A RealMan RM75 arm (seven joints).
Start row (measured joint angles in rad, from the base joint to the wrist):
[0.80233, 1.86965, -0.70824, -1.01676, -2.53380, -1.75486, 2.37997]
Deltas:
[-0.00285, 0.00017, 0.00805, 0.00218, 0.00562, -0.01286, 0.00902]
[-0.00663, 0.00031, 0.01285, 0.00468, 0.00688, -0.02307, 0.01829]
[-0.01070, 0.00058, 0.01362, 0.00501, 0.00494, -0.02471, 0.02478]
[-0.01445, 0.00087, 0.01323, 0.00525, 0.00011, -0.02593, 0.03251]
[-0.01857, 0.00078, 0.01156, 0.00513, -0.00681, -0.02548, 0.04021]
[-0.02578, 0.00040, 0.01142, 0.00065, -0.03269, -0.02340, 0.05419]
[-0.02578, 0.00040, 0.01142, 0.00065, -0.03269, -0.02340, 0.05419]
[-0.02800, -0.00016, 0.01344, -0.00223, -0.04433, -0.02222, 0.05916]
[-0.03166, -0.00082, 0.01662, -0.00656, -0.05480, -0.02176, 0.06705]
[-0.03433, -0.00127, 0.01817, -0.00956, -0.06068, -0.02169, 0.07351]
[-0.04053, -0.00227, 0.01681, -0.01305, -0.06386, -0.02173, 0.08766]
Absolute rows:
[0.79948, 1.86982, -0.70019, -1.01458, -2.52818, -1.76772, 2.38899]
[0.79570, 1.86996, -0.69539, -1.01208, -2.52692, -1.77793, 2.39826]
[0.79163, 1.87023, -0.69462, -1.01175, -2.52886, -1.77957, 2.40475]
[0.78788, 1.87052, -0.69501, -1.01151, -2.53369, -1.78079, 2.41248]
[0.78376, 1.87043, -0.69668, -1.01163, -2.54061, -1.78034, 2.42018]
[0.77655, 1.87005, -0.69682, -1.01611, -2.56649, -1.77826, 2.43416]
[0.77655, 1.87005, -0.69682, -1.01611, -2.56649, -1.77826, 2.43416]
[0.77433, 1.86949, -0.69480, -1.01899, -2.57813, -1.77708, 2.43913]
[0.77067, 1.86883, -0.69162, -1.02332, -2.58860, -1.77662, 2.44702]
[0.76800, 1.86838, -0.69007, -1.02632, -2.59448, -1.77655, 2.45348]
[0.76180, 1.86738, -0.69143, -1.02981, -2.59766, -1.77659, 2.46763]

